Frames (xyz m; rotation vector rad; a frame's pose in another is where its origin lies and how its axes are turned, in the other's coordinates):
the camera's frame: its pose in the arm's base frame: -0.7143 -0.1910 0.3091 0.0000 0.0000 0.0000
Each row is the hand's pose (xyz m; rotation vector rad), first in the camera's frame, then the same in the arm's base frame.
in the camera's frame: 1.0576 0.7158 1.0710 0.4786 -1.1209 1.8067
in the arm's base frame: 0.3433 0.5248 1.3801 0.4786 -1.1209 1.8067
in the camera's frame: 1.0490 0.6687 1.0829 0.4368 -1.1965 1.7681
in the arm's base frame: 0.3347 0.4777 1.3920 0.4368 -1.1965 1.7681
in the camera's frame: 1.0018 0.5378 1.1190 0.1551 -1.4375 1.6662
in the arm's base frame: 0.2875 0.3468 1.4281 0.1551 -1.4375 1.6662
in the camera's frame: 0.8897 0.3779 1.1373 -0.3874 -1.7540 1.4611
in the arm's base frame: 0.1754 0.1869 1.4464 -0.3874 -1.7540 1.4611
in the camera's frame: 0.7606 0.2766 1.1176 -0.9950 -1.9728 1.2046
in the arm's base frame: 0.0463 0.0856 1.4267 -0.9950 -1.9728 1.2046
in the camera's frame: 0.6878 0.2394 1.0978 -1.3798 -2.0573 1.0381
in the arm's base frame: -0.0265 0.0484 1.4069 -1.3798 -2.0573 1.0381
